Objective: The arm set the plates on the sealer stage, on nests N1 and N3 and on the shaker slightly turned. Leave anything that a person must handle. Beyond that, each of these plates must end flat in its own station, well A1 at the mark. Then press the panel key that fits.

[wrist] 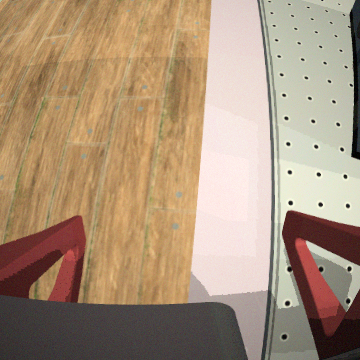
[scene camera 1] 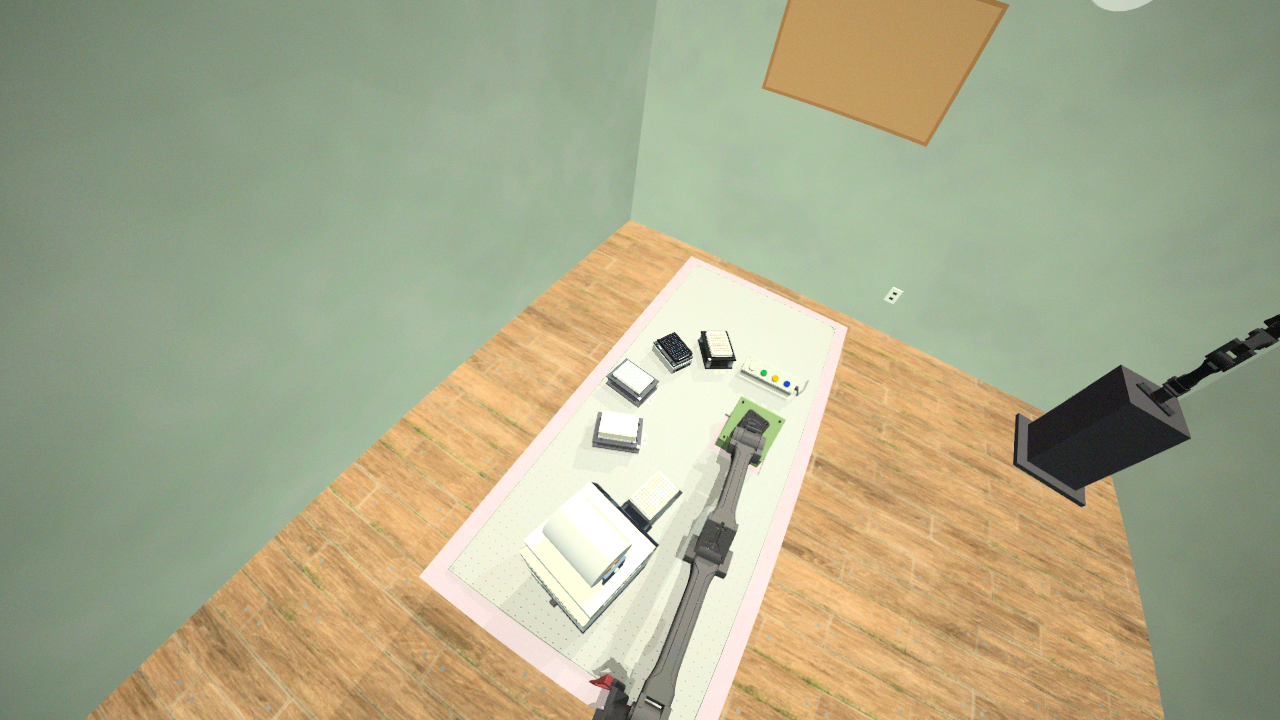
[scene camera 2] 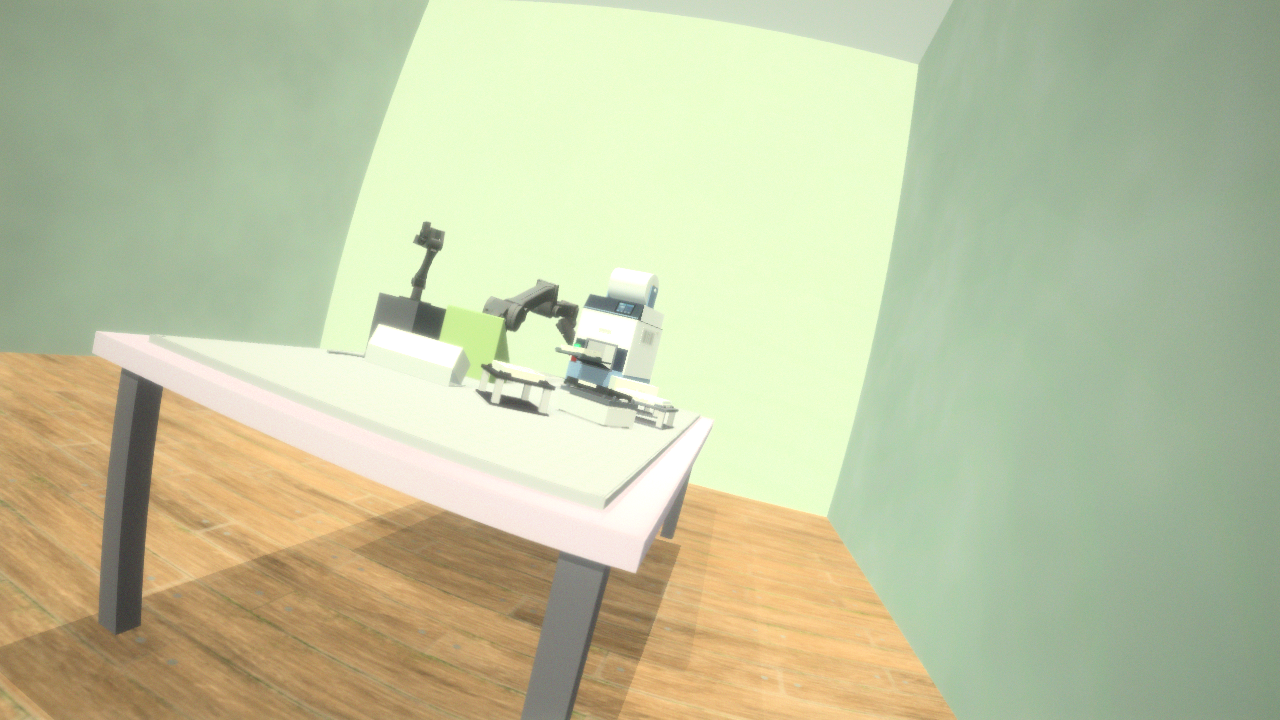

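Note:
My gripper [wrist: 187, 226] is open and empty above the table's edge; scene camera 1 shows a red finger near the bottom. In scene camera 1, a pale yellow-dotted plate [scene camera 1: 655, 496] lies on the sealer's stage. A white plate [scene camera 1: 618, 425] and another white plate [scene camera 1: 632, 378] sit on grey nests. A dark plate [scene camera 1: 673, 347] sits on a light block, apparently the shaker [scene camera 2: 594, 408]. A pale plate [scene camera 1: 716, 343] rests on a black nest. The panel [scene camera 1: 758, 379] has green [scene camera 1: 763, 372], yellow [scene camera 1: 775, 378] and blue [scene camera 1: 786, 384] keys. Nest labels, A1 marks and small tilts are unreadable.
The bulky white sealer [scene camera 1: 586, 546] [scene camera 2: 626, 331] stands beside the arm. A green block [scene camera 1: 772, 415] [scene camera 2: 480, 340] is by the arm's base, near the panel. A pink-edged table [scene camera 1: 501, 631] [wrist: 225, 200] carries a perforated board [wrist: 310, 190]. A dark pedestal [scene camera 1: 1100, 429] bearing another arm stands apart.

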